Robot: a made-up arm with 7 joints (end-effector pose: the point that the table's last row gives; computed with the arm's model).
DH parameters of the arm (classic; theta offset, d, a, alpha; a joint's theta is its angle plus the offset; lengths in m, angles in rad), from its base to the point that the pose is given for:
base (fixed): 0 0 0 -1.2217
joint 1: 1.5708 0 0 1.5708
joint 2: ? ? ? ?
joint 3: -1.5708 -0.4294 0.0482 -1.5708
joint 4: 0 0 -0.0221 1.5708
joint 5: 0 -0.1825 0 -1.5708
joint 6: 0 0 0 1.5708
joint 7: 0 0 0 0
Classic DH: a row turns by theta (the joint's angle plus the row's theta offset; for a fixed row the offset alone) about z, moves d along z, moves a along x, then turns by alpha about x.
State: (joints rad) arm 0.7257 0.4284 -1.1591 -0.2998 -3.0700 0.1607 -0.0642
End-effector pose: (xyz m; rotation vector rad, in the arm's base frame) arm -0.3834 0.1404 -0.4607 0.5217 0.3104 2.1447
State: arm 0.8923 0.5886 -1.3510 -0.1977 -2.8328 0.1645 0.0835
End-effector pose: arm -0.4661 0.2155 -0.3400 0.9771 0.1691 2.2083
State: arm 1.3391 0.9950 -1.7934 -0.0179 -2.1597 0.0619 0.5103
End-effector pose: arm -0.4941 0.3624 0.0149 1.8274 -0.7224 1.9498
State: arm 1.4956 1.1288 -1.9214 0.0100 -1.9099 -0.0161 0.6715
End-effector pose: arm -0.4504 0.3976 0.1175 1.9167 -1.1251 1.7506
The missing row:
joint 2: 1.2217 0 0 -1.5708
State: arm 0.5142 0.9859 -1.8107 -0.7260 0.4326 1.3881 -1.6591
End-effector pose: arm -0.3046 0.3714 -0.3601 1.1388 -2.0929 1.7832
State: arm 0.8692 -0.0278 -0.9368 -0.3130 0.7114 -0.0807 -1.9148
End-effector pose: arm -0.3824 -0.1370 -0.4625 -0.6216 0.0452 -1.6624
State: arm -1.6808 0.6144 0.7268 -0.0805 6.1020 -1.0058 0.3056
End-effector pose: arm 0.5776 0.1433 0.1528 -0.2223 -2.8745 0.4280
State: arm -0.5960 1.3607 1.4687 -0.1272 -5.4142 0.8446 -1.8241
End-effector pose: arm 0.1634 0.5923 -0.0312 0.6036 -1.2423 0.0659
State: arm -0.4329 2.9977 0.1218 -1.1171 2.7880 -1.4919 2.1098
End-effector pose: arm -0.0180 0.0378 0.5651 2.3867 1.1775 1.0948
